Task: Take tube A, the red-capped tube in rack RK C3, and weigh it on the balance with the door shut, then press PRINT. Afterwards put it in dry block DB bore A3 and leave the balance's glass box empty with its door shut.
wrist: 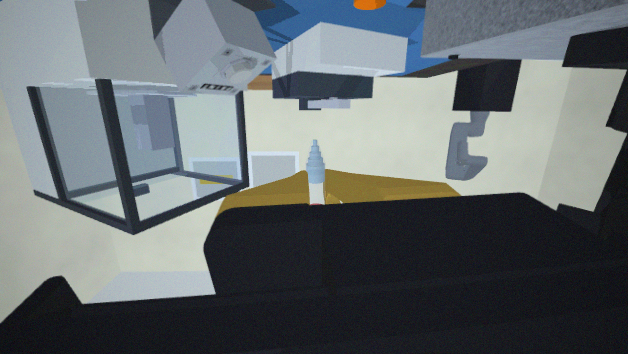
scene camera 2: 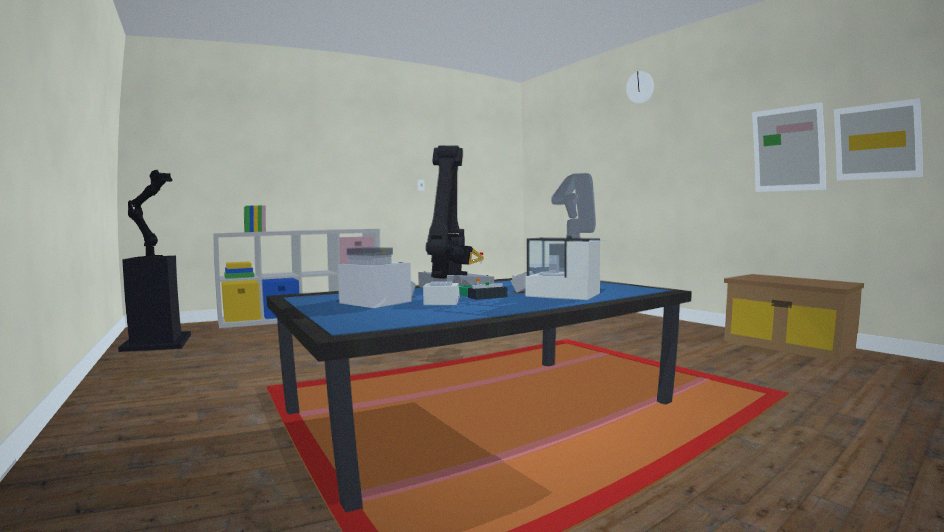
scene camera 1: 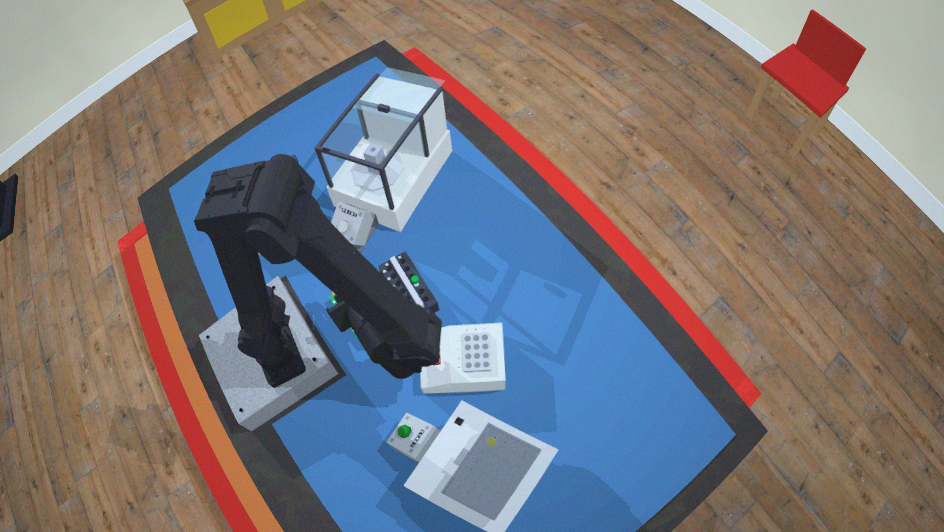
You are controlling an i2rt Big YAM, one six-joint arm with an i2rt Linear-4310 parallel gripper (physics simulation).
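Observation:
Tube A is held between the yellow fingers of my gripper, which is shut on it. Its pale conical tip sticks out past the fingers. The tube is in the air above the table; scene camera 1 has the gripper hidden by the arm. The balance has a dark-framed glass box with a grey block inside; I cannot tell if its door is shut. Its PRINT button panel is beside it. The dry block shows open bores.
A dark rack with a green-capped tube lies between the balance and dry block. A green rack is beside it. A white machine and green-button box stand past the dry block. A white dark-topped box is near the balance.

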